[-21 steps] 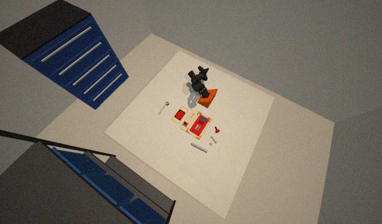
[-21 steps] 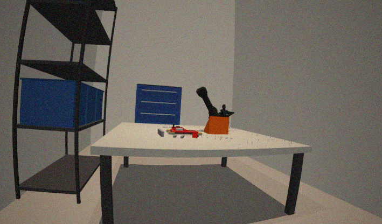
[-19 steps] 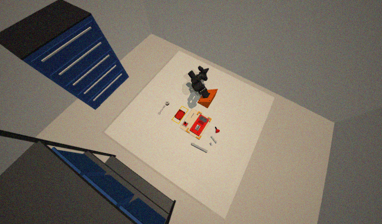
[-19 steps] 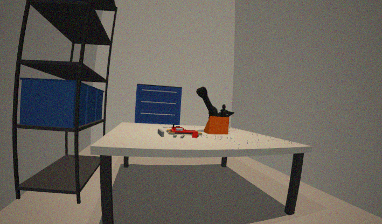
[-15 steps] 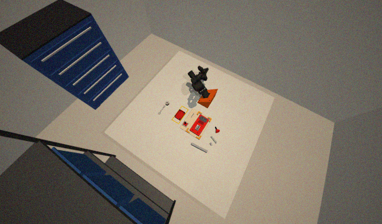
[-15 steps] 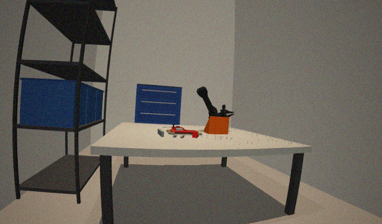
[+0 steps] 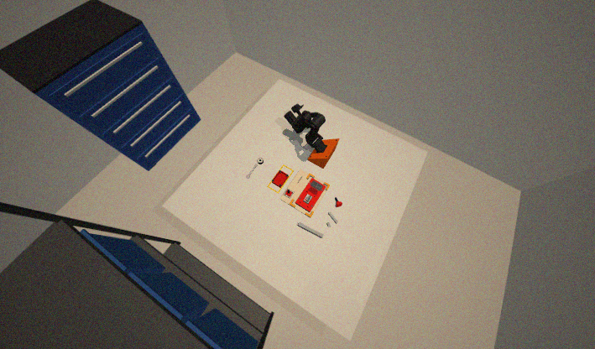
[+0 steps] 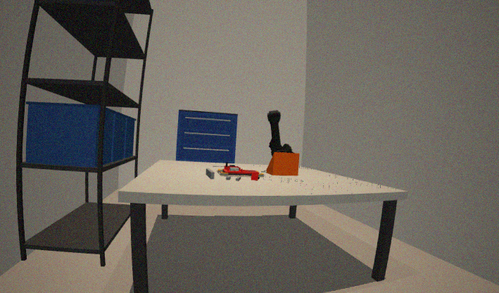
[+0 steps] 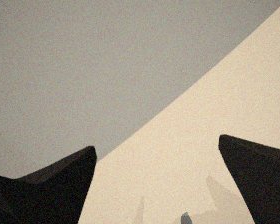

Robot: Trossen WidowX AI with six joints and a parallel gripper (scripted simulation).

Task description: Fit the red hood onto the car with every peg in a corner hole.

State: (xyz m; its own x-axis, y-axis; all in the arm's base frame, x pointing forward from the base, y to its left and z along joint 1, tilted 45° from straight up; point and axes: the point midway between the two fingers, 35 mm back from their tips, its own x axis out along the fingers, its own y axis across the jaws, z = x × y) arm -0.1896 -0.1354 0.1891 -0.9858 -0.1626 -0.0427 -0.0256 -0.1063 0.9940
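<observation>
The red hood lies 520 mm ahead of my gripper tip, 80 mm to the left of it and 90 mm below it. The rest, counted from my gripper tip: grey engine block: 560 mm ahead, 310 mm to the left, 80 mm below; then wrench-like tool: 570 mm ahead, 110 mm to the right, 100 mm below.
</observation>
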